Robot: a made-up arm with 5 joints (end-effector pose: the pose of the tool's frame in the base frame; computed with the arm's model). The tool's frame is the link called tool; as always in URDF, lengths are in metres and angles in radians. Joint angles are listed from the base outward.
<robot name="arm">
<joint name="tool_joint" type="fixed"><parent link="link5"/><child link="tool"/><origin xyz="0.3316 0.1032 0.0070" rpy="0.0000 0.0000 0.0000"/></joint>
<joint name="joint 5" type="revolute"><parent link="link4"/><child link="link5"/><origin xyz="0.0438 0.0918 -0.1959" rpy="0.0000 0.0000 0.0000"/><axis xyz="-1 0 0"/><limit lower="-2.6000" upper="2.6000" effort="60" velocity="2.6"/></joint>
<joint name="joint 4" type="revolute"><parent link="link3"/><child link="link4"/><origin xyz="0.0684 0.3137 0.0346" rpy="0.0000 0.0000 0.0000"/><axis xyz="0 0 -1"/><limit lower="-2.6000" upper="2.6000" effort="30" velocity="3.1"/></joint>
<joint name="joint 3" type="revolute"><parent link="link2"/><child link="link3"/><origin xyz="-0.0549 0.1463 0.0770" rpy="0.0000 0.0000 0.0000"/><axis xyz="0 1 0"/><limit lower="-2.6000" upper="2.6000" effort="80" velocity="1.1"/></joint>
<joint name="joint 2" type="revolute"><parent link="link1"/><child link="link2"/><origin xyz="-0.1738 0.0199 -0.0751" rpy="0.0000 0.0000 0.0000"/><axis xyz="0 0 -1"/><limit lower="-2.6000" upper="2.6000" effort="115" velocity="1.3"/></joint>
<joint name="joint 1" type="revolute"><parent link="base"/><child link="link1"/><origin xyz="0.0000 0.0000 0.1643" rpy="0.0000 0.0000 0.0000"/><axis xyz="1 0 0"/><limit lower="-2.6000" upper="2.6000" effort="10" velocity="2.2"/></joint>
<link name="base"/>
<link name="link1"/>
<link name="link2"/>
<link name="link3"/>
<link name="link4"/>
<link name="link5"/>
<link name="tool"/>
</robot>
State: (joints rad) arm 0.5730 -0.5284 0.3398 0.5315 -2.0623
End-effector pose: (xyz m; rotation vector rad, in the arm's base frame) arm -0.0600 0.4768 0.2287 2.4402 0.2779 -0.2616
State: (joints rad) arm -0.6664 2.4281 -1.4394 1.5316 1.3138
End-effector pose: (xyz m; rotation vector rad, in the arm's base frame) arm -0.2885 -0.0482 0.4235 -0.2358 0.8684 2.1299
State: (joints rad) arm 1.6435 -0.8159 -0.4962 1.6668 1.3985
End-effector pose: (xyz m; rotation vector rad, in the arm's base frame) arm -0.0914 0.1415 0.3923 0.7136 0.8340 -0.2092
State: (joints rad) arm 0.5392 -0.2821 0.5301 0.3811 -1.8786
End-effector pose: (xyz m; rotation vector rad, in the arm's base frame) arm 0.0008 0.5327 0.1624 2.1828 0.4122 -0.4790
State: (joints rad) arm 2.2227 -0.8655 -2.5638 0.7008 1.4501
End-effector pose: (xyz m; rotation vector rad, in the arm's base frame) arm -0.5788 -0.3689 -0.1029 2.2921 0.4866 -2.0679
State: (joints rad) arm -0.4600 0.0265 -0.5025 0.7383 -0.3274
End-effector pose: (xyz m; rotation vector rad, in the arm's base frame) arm 0.2526 0.3722 0.1169 0.0556 -0.7317 -0.5053
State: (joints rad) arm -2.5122 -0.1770 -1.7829 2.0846 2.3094
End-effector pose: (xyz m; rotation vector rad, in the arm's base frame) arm 0.0034 -0.1618 0.0925 -2.1444 -1.0670 -1.3320
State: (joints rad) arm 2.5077 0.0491 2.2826 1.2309 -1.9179
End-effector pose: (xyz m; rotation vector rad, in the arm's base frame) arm -0.4301 -0.0441 0.3667 1.5908 2.2147 -0.0516
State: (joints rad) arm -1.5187 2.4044 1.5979 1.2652 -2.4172
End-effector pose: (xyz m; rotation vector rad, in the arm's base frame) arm 0.0139 -0.1834 0.1061 -0.7032 2.2325 0.7737
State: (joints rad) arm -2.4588 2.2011 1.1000 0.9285 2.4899
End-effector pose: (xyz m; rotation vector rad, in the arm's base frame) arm 0.0332 -0.2504 0.4421 -0.6953 1.2198 -2.3796
